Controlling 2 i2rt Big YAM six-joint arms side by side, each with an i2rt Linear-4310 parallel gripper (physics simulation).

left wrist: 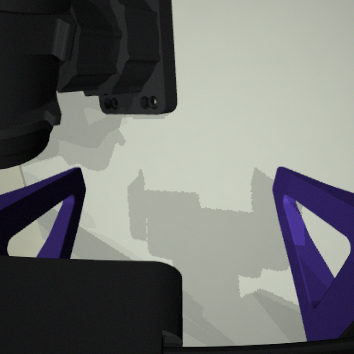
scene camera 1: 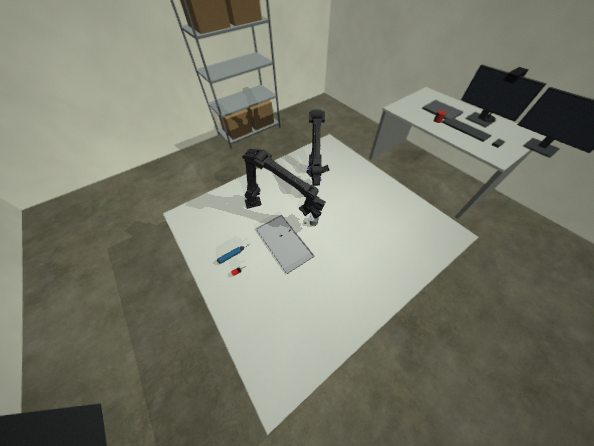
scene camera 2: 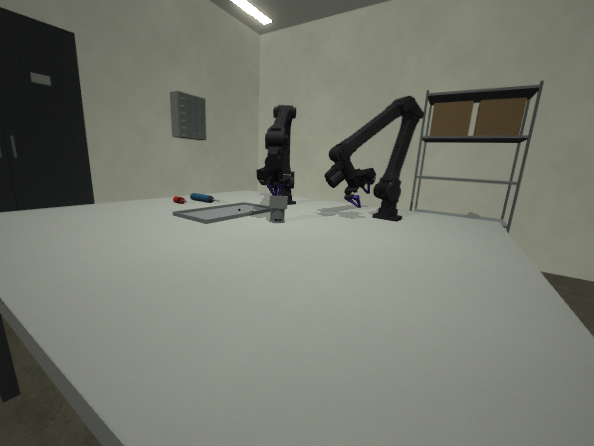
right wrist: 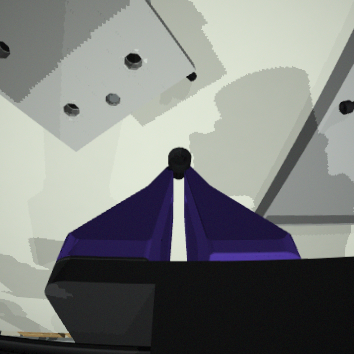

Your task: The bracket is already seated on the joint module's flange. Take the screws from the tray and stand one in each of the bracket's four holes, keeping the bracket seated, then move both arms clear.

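Frame: origin at the left arm's base, x ahead, y left, z up, level; metres.
Seen in the pictures: left gripper, fingertip midpoint: point(left wrist: 178, 177) point(scene camera 2: 364, 200); right gripper, fingertip midpoint: point(scene camera 1: 304, 214) point(right wrist: 178, 176); left arm's base, origin of the base link: point(left wrist: 135, 45) point(scene camera 2: 386, 218); right arm's base, origin of the base link: point(scene camera 1: 253, 203).
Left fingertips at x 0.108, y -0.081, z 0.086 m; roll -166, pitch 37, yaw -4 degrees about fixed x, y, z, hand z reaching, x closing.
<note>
Offsets run from my left fingertips to a thing's top centre. "spot": to the spot under its first point. Level surfaces: height alone.
The light grey bracket point(scene camera 2: 278, 202) point(right wrist: 100, 85) sits on the joint module @[0.348 m ahead, 0.222 m right, 0.022 m down] point(scene camera 2: 277, 216). In the right wrist view three of its holes show, dark inside, with no screw standing in them; the fourth is not visible. My right gripper point(scene camera 2: 274, 192) point(right wrist: 178, 176) is shut on a black screw @[0.309 m ahead, 0.272 m right, 0.003 m up] point(right wrist: 179, 159) at its fingertips, beside and below the bracket's edge in that view. Another black screw @[0.320 m ahead, 0.279 m right, 0.075 m down] point(right wrist: 192, 76) shows partly at the bracket's right edge. Small dark screws @[0.326 m ahead, 0.484 m right, 0.071 m down] point(scene camera 1: 281, 235) point(scene camera 2: 239, 210) point(right wrist: 346, 107) lie in the tray @[spot: 0.588 m ahead, 0.482 m right, 0.073 m down] point(scene camera 1: 300, 264) point(scene camera 2: 192, 219). My left gripper point(scene camera 2: 362, 195) point(left wrist: 178, 177) is open and empty, away from the bracket.
A blue screwdriver @[spot: 0.302 m ahead, 0.848 m right, 0.051 m down] point(scene camera 1: 230, 255) point(scene camera 2: 201, 197) and a small red-handled tool @[0.417 m ahead, 0.838 m right, 0.052 m down] point(scene camera 1: 236, 271) point(scene camera 2: 178, 200) lie beside the tray on the white table @[0.086 m down] point(scene camera 1: 350, 300) point(scene camera 2: 300, 325). A shelf rack point(scene camera 1: 233, 30) stands behind the arms. A desk with monitors point(scene camera 1: 502, 92) stands apart at the right in scene camera 1.
</note>
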